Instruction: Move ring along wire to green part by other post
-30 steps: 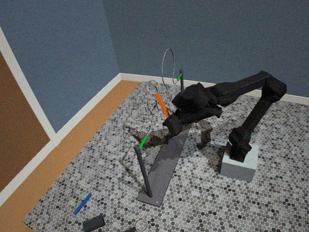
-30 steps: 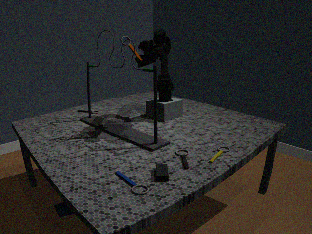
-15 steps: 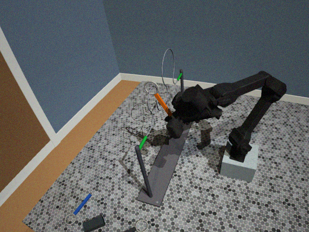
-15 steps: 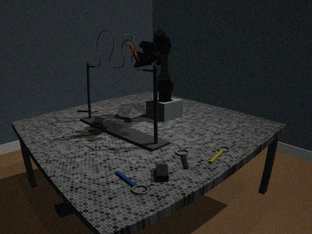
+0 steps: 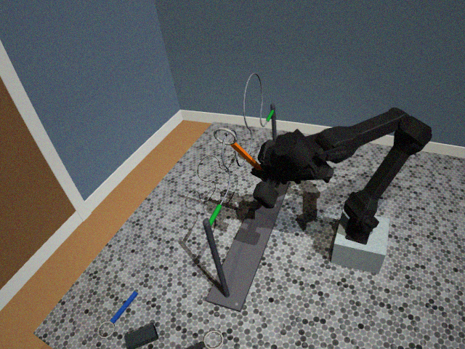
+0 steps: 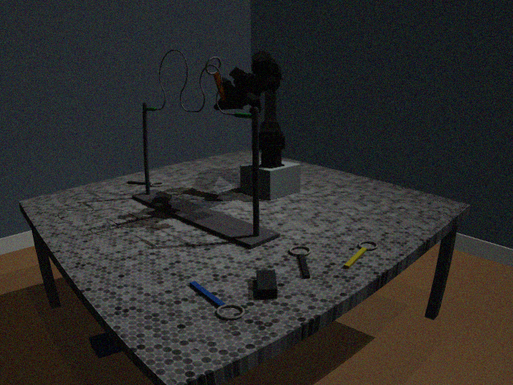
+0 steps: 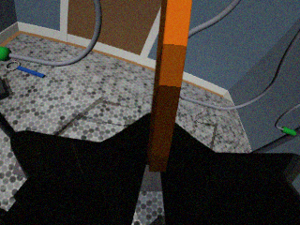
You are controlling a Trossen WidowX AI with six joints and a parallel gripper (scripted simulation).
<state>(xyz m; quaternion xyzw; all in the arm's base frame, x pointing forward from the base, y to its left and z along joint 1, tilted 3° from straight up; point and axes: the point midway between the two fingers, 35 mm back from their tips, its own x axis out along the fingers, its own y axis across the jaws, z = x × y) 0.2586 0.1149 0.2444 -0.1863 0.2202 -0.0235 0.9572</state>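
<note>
Now: the orange-handled ring 1 cm ahead of my gripper tip, 3 cm to the left of it and 10 cm above it. Also, from my gripper tip: yellow-handled ring 14 cm behind, 45 cm to the left, 33 cm below; then blue-handled ring 28 cm ahead, 43 cm to the left, 33 cm below; then dark block 16 cm ahead, 44 cm to the left, 32 cm below.
</note>
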